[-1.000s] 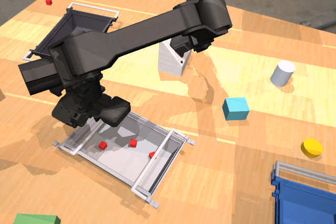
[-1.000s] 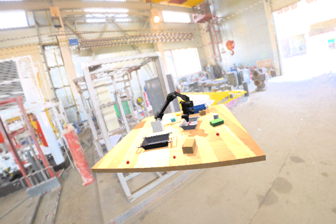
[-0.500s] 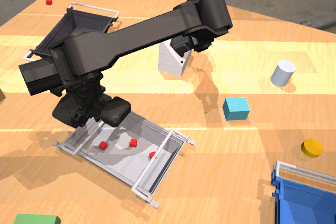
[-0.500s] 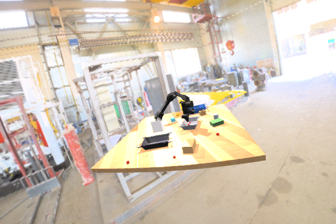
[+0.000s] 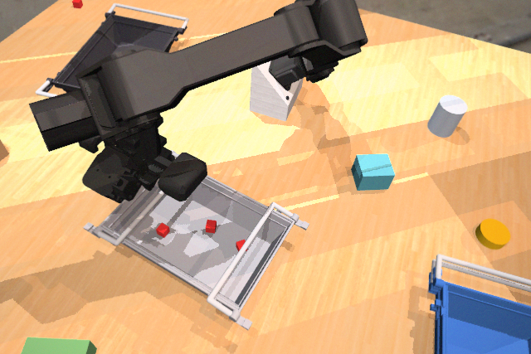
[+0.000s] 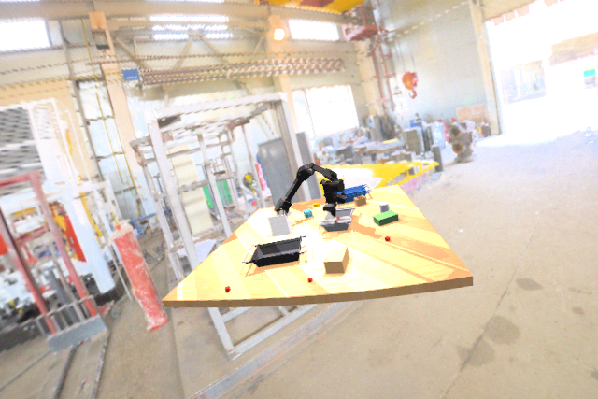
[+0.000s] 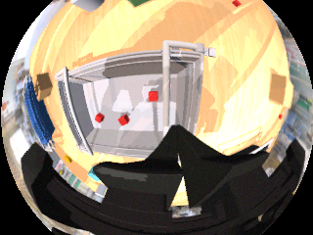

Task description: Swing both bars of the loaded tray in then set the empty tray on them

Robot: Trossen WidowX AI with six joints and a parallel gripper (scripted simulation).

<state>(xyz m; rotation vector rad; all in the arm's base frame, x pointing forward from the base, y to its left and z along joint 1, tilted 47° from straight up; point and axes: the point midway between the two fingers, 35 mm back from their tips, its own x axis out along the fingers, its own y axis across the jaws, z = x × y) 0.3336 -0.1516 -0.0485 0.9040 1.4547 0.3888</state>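
Right now the black tray is 320 mm behind my gripper tip, 200 mm to the right of it and 40 mm below it. Round my gripper tip: green block: 280 mm ahead, 70 mm below, 30 mm to the right; cyan block: 350 mm to the left, 180 mm behind, 60 mm below; yellow disc: 570 mm to the left, 120 mm behind, 80 mm below.
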